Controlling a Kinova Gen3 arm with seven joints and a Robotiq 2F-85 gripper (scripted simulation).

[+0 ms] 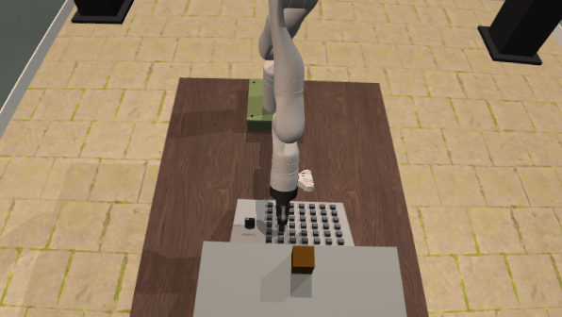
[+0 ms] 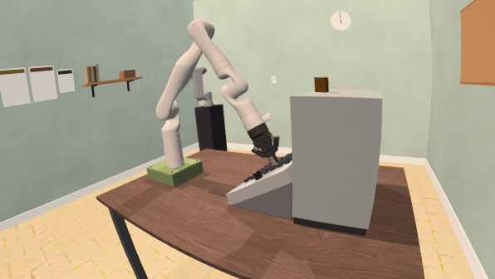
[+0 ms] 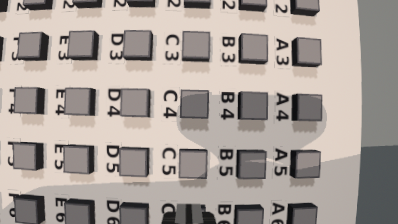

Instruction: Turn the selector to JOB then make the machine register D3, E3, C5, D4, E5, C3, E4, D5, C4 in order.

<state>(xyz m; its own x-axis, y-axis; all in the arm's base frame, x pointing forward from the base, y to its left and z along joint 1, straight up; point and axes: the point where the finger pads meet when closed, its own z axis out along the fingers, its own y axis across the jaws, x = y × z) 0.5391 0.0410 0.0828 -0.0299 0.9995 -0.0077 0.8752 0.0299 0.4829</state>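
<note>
Right now the C5 key is 10 mm ahead of my hand, 30 mm to the left of it and 20 mm below it. Round my hand: C4 key: 10 mm ahead, 70 mm to the left, 20 mm below; key D7: 20 mm behind, 40 mm to the right, 30 mm below; D5 key: 20 mm behind, 30 mm to the left, 30 mm below.
</note>
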